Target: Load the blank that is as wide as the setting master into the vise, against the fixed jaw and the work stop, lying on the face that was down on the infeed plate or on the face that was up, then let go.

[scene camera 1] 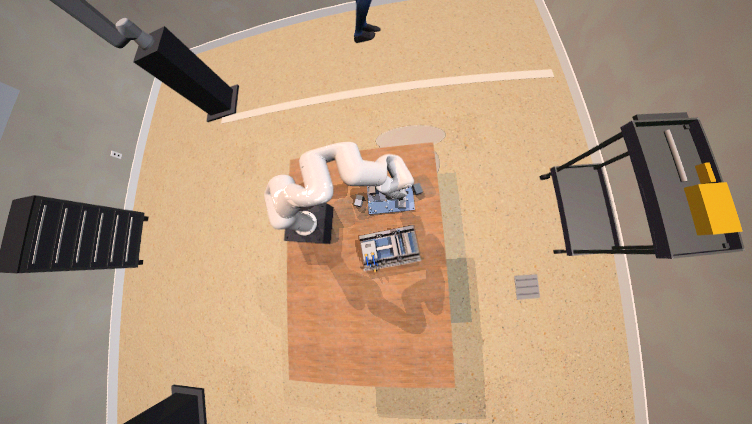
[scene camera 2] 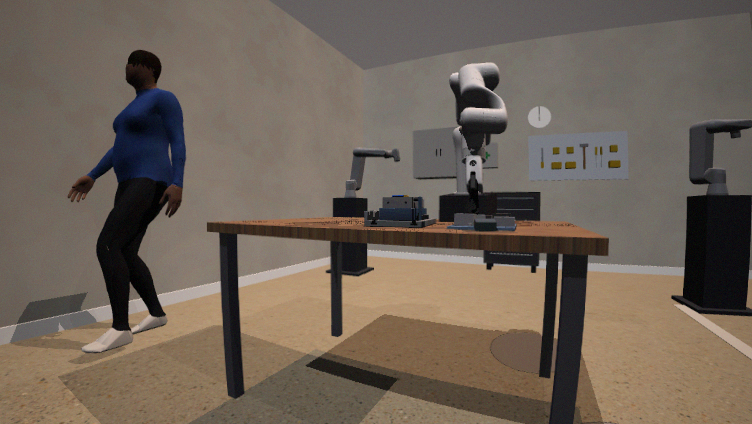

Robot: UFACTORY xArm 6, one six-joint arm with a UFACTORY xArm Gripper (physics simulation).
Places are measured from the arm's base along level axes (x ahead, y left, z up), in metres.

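Pixels of known places: gripper, fingertip midpoint: (scene camera 1: 401, 197) (scene camera 2: 473, 213); arm's base, link origin: (scene camera 1: 305, 223) (scene camera 2: 467, 194).
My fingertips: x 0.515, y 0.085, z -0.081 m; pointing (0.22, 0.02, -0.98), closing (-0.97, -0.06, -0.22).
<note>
For each thing: its middle in the pictures, then the offset to it from my fingertips. Level surfaces: height alone.
- blue infeed plate, body centre: (scene camera 2: 484, 226) (scene camera 1: 390, 195) 0.060 m back, 0.030 m left, 0.041 m down
- vise, body centre: (scene camera 2: 403, 210) (scene camera 1: 388, 247) 0.100 m back, 0.258 m right, 0.004 m up
- wooden table, surface height: 0.045 m down
My gripper (scene camera 2: 474, 209) points straight down with its fingers shut on nothing, just above the blue infeed plate (scene camera 1: 379, 209) (scene camera 2: 455, 227). In the overhead view my wrist hides the fingers. Several grey blanks lie on and around the plate: one (scene camera 1: 358, 200) to its left, one (scene camera 1: 418, 188) at its right corner, one (scene camera 1: 401, 203) on the plate. In the side view they show as low grey blocks (scene camera 2: 463, 219) (scene camera 2: 504, 220) under the gripper. The vise (scene camera 1: 389, 247) (scene camera 2: 399, 209) stands apart from the plate, nearer the table's middle. I cannot make out the setting master.
The wooden table (scene camera 1: 368, 326) (scene camera 2: 315, 227) carries everything; my base (scene camera 1: 309, 224) is at its left edge. A person (scene camera 2: 141, 158) (scene camera 1: 362, 21) walks beyond the table's far end. Black pedestals, a cabinet and a cart stand around the room.
</note>
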